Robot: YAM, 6 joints.
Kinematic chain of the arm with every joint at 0, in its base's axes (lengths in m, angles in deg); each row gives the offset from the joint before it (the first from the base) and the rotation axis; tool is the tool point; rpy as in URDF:
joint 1: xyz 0 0 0.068 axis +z
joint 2: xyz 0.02 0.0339 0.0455 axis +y
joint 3: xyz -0.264 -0.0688 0 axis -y
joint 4: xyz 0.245 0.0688 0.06 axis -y
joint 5: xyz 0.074 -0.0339 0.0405 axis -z
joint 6: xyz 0.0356 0 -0.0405 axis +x
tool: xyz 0 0 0 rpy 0 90 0
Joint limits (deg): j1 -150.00..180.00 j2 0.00..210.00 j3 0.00..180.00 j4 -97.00..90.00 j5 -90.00..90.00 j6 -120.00..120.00
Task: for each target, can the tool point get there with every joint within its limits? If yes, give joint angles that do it. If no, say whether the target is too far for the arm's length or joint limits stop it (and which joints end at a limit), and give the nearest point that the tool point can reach.
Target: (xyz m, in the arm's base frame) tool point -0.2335 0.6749 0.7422
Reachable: no: too far | nearest point -0.1582 0.4573 0.5336 | short by 0.311 m
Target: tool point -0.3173 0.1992 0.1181
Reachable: yes | joints 145.96 113.02 65.78 -20.40 -20.58 -79.97
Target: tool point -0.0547 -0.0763 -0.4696
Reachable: no: joint limits stop it (at a limit: joint 2) | nearest point -0.0765 -0.1066 -0.3608 | short by 0.115 m
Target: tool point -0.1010 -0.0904 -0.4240
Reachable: no: joint limits stop it (at a limit: joint 2) | nearest point -0.1128 -0.1010 -0.3670 | short by 0.059 m
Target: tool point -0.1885 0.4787 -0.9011
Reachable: no: too far | nearest point -0.1293 0.3284 -0.3650 | short by 0.560 m
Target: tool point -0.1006 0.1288 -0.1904
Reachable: yes | joints 138.82 177.42 46.36 36.38 59.68 2.76
